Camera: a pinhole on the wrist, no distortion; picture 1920 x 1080 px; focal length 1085.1 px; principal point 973.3 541.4 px. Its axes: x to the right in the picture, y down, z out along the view. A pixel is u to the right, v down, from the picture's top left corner.
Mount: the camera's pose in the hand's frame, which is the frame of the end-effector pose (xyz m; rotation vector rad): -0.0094 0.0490 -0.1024 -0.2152 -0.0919 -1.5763
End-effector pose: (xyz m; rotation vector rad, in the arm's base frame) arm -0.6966 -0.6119 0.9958 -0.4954 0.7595 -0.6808
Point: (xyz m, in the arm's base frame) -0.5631 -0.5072 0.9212
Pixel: 511 675
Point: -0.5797 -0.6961 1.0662
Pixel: 1757 991
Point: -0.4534 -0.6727 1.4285
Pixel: 1808 426
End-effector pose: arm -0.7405 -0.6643 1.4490 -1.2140 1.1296 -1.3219
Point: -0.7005 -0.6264 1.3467
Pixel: 781 153
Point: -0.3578 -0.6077 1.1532
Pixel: 602 274
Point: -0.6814 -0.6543 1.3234
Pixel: 657 366
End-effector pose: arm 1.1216 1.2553 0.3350 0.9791 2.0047 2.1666
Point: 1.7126 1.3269 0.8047
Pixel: outside the picture
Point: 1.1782 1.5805 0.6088
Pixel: 769 982
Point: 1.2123 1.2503 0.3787
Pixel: 983 80
